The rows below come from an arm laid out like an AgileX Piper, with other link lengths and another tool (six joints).
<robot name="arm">
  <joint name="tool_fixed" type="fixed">
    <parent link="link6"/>
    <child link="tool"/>
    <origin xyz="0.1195 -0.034 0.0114" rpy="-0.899 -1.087 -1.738"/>
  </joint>
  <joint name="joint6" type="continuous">
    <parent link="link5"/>
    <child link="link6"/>
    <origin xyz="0.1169 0 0.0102"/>
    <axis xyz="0.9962 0 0.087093"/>
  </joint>
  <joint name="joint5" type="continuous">
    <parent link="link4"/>
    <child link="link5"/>
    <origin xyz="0 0 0"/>
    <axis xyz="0 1 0"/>
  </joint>
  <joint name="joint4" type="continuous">
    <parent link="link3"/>
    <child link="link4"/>
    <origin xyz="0.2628 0 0.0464"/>
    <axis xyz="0.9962 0 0.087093"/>
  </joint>
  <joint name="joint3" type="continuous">
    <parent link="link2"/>
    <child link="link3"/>
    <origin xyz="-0.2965 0 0.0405"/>
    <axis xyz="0 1 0"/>
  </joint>
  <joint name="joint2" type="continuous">
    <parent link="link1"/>
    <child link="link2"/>
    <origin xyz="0 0 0"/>
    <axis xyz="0 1 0"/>
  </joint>
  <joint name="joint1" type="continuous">
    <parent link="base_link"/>
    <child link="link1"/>
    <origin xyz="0 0 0.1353"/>
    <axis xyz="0 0 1"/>
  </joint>
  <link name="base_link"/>
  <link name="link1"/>
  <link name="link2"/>
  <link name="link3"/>
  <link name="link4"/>
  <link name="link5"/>
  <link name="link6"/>
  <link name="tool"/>
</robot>
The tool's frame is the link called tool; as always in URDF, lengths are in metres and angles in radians. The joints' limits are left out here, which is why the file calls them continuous.
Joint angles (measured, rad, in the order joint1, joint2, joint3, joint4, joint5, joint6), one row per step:
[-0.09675 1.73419 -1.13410 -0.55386 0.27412 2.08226]
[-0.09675 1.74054 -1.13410 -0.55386 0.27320 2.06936]
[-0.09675 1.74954 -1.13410 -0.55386 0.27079 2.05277]
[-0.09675 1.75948 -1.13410 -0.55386 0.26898 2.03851]
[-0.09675 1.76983 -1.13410 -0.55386 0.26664 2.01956]
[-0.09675 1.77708 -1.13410 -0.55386 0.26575 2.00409]
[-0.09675 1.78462 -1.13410 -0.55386 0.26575 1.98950]
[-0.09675 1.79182 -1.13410 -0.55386 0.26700 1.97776]
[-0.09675 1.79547 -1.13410 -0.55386 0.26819 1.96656]
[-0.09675 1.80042 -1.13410 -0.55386 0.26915 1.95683]
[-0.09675 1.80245 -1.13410 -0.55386 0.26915 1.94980]
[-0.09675 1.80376 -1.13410 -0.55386 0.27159 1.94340]
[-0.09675 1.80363 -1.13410 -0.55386 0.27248 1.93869]
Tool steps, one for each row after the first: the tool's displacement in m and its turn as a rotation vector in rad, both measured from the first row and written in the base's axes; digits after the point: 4 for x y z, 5 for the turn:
[0.0000 -0.0003 -0.0029 -0.00834 0.00825 0.00913]
[0.0003 -0.0006 -0.0068 -0.01870 0.01858 0.02150]
[0.0004 -0.0009 -0.0113 -0.02734 0.02987 0.03212]
[0.0005 -0.0013 -0.0159 -0.03903 0.04204 0.04626]
[0.0004 -0.0017 -0.0192 -0.04881 0.05167 0.05742]
[0.0002 -0.0022 -0.0228 -0.05800 0.06218 0.06767]
[-0.0003 -0.0027 -0.0263 -0.06538 0.07287 0.07549]
[-0.0007 -0.0031 -0.0281 -0.07281 0.07988 0.08289]
[-0.0011 -0.0035 -0.0305 -0.07897 0.08766 0.08946]
[-0.0012 -0.0037 -0.0314 -0.08352 0.09113 0.09444]
[-0.0018 -0.0042 -0.0322 -0.08807 0.09595 0.09796]
[-0.0019 -0.0044 -0.0322 -0.09145 0.09760 0.10088]

